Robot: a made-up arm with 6 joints.
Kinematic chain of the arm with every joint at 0, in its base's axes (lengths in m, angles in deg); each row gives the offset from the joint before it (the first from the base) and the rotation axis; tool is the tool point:
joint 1: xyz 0 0 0.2 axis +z
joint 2: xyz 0 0 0 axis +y
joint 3: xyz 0 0 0.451 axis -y
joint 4: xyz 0 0 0 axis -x
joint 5: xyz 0.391 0 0 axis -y
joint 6: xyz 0 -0.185 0 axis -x
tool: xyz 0 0 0
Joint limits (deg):
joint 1: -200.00..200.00
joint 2: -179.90..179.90
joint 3: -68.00..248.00
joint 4: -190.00..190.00
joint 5: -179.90..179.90
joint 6: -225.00..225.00
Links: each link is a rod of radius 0.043 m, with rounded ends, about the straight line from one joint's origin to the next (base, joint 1, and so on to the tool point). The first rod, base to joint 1, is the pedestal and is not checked.
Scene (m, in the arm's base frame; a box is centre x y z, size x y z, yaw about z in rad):
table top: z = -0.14
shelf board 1: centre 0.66 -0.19 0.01 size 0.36 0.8 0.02 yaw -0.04
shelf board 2: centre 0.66 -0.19 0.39 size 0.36 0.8 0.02 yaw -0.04
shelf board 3: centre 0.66 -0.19 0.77 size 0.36 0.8 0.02 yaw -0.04
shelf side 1: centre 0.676 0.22 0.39 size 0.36 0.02 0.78 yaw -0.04
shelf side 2: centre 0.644 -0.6 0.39 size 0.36 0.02 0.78 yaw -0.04
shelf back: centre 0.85 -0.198 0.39 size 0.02 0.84 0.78 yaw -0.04
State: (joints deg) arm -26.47 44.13 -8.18 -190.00 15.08 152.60
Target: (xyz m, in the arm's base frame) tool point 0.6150 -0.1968 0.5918
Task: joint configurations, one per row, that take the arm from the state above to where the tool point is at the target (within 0.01 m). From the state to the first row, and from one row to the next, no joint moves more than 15 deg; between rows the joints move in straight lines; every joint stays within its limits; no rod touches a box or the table.
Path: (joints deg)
1: -32.67 37.67 -20.16 -183.52 15.08 152.60
2: -38.86 31.21 -32.14 -177.04 15.08 152.60
3: -45.06 24.75 -44.12 -170.56 15.08 152.60
4: -48.82 14.68 -32.65 -170.78 15.08 152.60
5: -52.59 4.61 -21.17 -170.99 15.08 152.60
6: -56.36 -5.45 -9.70 -171.21 15.08 152.60
7: -48.95 6.45 2.16 -177.47 15.08 152.60
8: -41.54 18.35 14.01 -183.74 15.08 152.60
9: -34.13 30.25 25.87 -190.00 15.08 152.60

